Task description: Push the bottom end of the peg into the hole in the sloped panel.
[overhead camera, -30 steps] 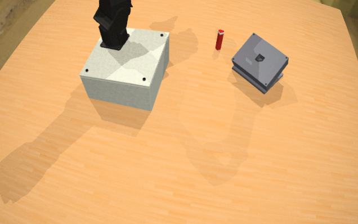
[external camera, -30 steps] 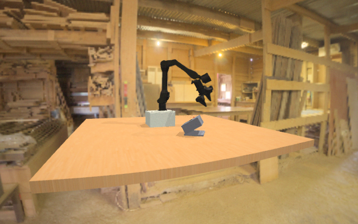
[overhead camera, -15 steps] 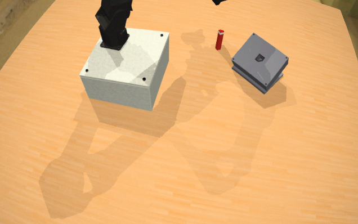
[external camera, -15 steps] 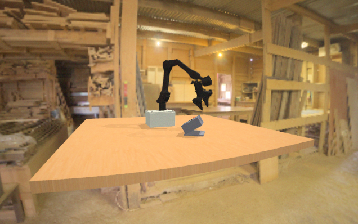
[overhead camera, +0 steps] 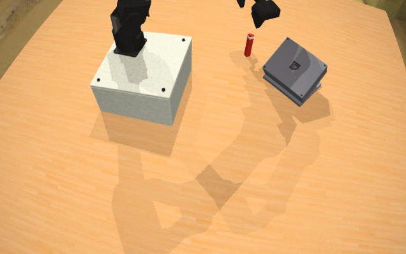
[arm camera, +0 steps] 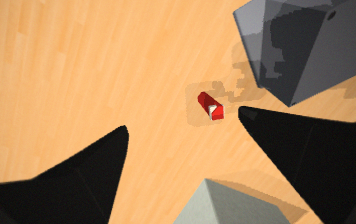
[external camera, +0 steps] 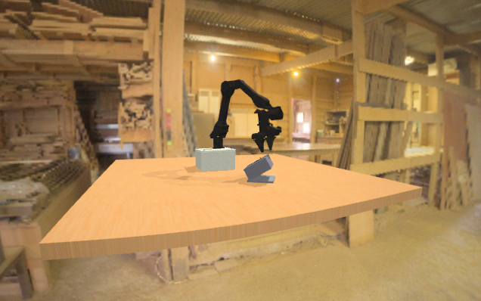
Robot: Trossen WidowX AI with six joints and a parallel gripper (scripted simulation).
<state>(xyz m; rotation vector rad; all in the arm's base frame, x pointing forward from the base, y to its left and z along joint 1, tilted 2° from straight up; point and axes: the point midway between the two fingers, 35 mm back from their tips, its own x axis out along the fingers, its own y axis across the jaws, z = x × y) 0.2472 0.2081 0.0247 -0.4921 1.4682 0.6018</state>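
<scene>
My gripper tip is now 2 cm short of the red peg, 4 cm to the left of it and 5 cm above it. From my gripper tip the other things lie so: grey foot plate 16 cm ahead, 8 cm to the right, 11 cm below; grey sloped panel 15 cm ahead, 10 cm to the right, 5 cm below.
</scene>
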